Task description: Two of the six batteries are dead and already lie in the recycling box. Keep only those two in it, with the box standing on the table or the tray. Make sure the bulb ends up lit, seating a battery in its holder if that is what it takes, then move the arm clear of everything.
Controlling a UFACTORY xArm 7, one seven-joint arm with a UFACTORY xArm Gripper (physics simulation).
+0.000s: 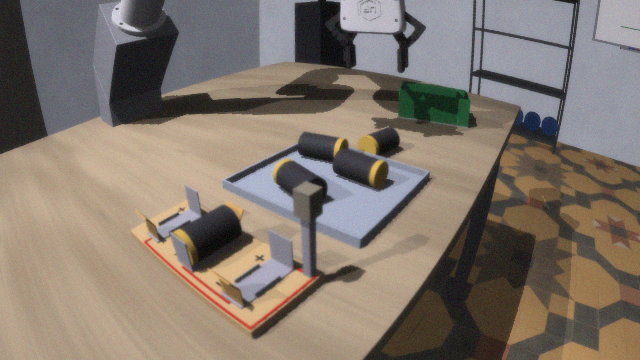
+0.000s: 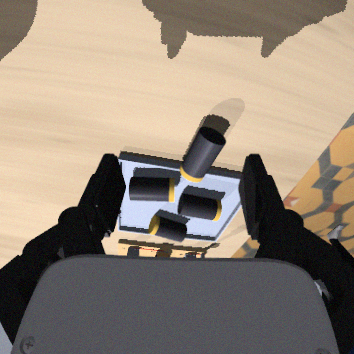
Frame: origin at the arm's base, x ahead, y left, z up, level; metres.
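Seen in the pictures: gripper, fingertip midpoint: [image 1: 376,69] [image 2: 180,170]; arm's base at its link origin: [image 1: 138,17].
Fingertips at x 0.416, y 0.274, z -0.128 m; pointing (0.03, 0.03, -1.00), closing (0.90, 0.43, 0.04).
Observation:
Offsets run from my fingertips to a thing's top centre. "*": to the spot under its first point.
My gripper [image 1: 376,67] [image 2: 180,170] is open and empty, high above the table behind the tray. Three black batteries with yellow ends @[dz -0.082, dx +0.016, dy -0.129 m] [image 1: 322,146] @[dz -0.082, dx +0.096, dy -0.138 m] [image 1: 360,168] @[dz -0.082, dx +0.074, dy -0.217 m] [image 1: 300,179] lie in the pale blue tray @[dz -0.107, dx +0.073, dy -0.170 m] [image 1: 357,220] [image 2: 135,215]. A fourth battery @[dz -0.084, dx +0.051, dy -0.049 m] [image 1: 386,141] [image 2: 204,152] is at the tray's far edge, its yellow end at the rim. A fifth battery @[dz -0.073, dx +0.112, dy -0.357 m] [image 1: 215,232] lies in the middle holder of the board @[* dz -0.109, dx +0.202, dy -0.345 m] [image 1: 275,300]. The left holder @[* dz -0.107, dx +0.051, dy -0.370 m] [image 1: 175,225] and right holder @[* dz -0.107, dx +0.178, dy -0.338 m] [image 1: 265,280] are empty. The bulb block @[* dz -0.031, dx +0.201, dy -0.310 m] [image 1: 307,200] looks grey and unlit. The green box @[dz -0.059, dx -0.003, dy +0.204 m] [image 1: 434,105] stands upright on the table; its contents are hidden.
The bulb's post @[dz -0.049, dx +0.194, dy -0.303 m] [image 1: 309,247] rises at the board's right corner. The arm's dark base [image 1: 135,75] stands at the back left of the table. The table's right edge runs close to the tray and green box. A shelf rack [image 1: 520,82] stands beyond the table.

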